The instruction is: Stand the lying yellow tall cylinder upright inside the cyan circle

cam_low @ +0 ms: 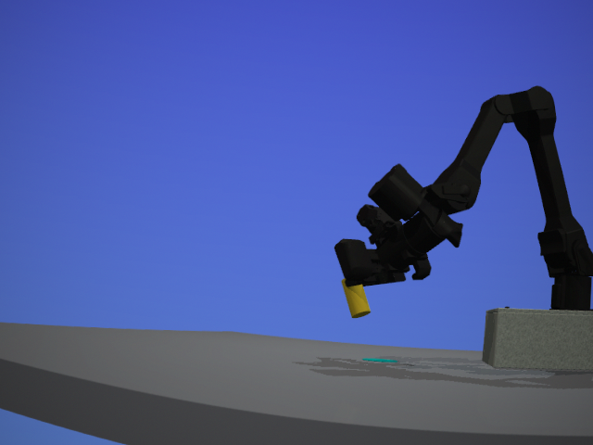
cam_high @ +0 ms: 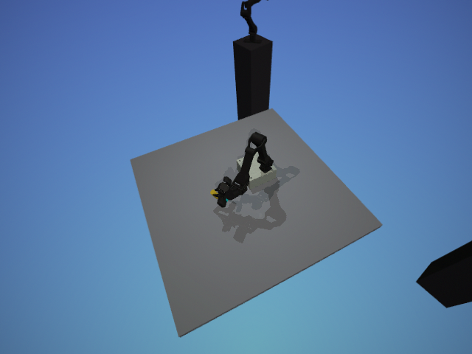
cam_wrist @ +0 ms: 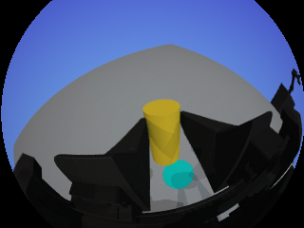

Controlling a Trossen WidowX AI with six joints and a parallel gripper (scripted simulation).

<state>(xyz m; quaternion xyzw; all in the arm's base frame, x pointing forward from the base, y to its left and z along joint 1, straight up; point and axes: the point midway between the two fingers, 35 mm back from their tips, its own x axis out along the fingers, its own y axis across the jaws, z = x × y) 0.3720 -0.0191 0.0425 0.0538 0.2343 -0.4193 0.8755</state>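
My gripper tip is 13 cm above the cyan circle, 6 cm past it and 1 cm to the right of it. Round my gripper tip: yellow cylinder: 2 cm below, 1 cm behind.
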